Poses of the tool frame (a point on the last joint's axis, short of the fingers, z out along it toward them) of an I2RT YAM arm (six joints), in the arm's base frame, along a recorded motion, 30 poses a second.
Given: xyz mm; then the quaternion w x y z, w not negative.
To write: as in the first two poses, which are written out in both.
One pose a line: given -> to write
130, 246, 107, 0.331, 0.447, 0.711, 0.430 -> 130, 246, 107, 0.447, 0.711, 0.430, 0.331
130, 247, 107, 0.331, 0.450, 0.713, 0.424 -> 130, 247, 107, 0.450, 0.713, 0.424, 0.331
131, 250, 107, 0.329, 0.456, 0.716, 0.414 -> 131, 250, 107, 0.456, 0.716, 0.414, 0.329
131, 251, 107, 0.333, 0.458, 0.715, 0.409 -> 131, 251, 107, 0.458, 0.715, 0.409, 0.333
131, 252, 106, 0.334, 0.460, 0.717, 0.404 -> 131, 252, 106, 0.460, 0.717, 0.404, 0.334
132, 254, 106, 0.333, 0.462, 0.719, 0.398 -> 132, 254, 106, 0.462, 0.719, 0.398, 0.333
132, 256, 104, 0.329, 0.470, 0.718, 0.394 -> 132, 256, 104, 0.470, 0.718, 0.394, 0.329
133, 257, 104, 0.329, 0.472, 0.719, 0.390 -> 133, 257, 104, 0.472, 0.719, 0.390, 0.329
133, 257, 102, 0.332, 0.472, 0.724, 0.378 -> 133, 257, 102, 0.472, 0.724, 0.378, 0.332
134, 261, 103, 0.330, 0.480, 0.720, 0.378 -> 134, 261, 103, 0.480, 0.720, 0.378, 0.330
